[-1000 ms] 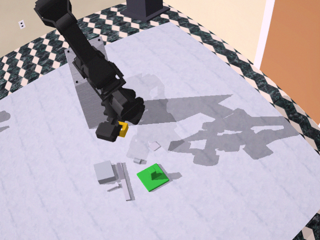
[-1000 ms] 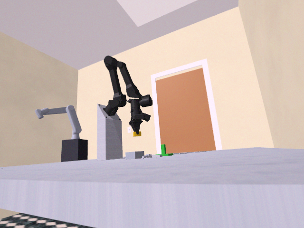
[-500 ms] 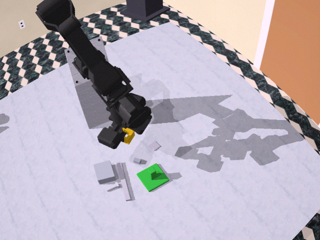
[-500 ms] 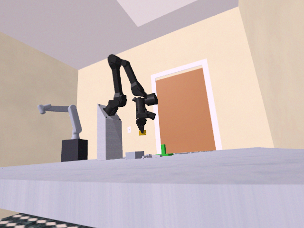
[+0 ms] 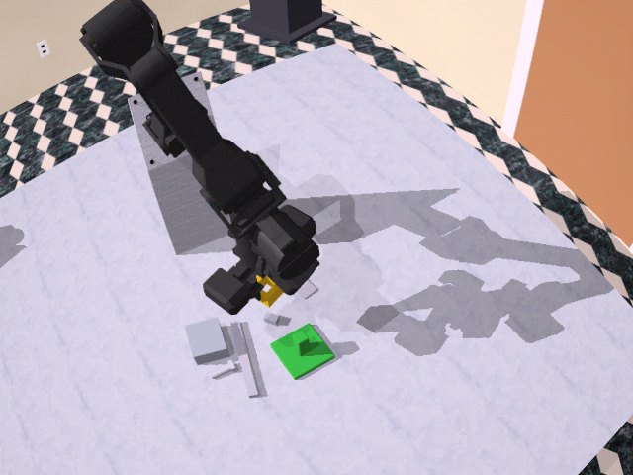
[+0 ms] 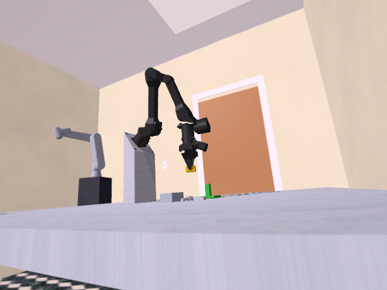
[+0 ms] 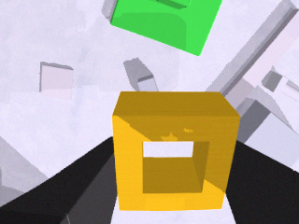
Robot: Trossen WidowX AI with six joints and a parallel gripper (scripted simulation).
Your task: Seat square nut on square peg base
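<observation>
The small cube lies 1 cm behind my hand, 1 cm to the left of it and 15 cm below it. From my hand the other things lie so: tile: 1 cm behind, 10 cm to the left, 16 cm below; grey block: 6 cm behind, 10 cm to the right, 14 cm below; long grey bar: 8 cm to the right, 15 cm below.
</observation>
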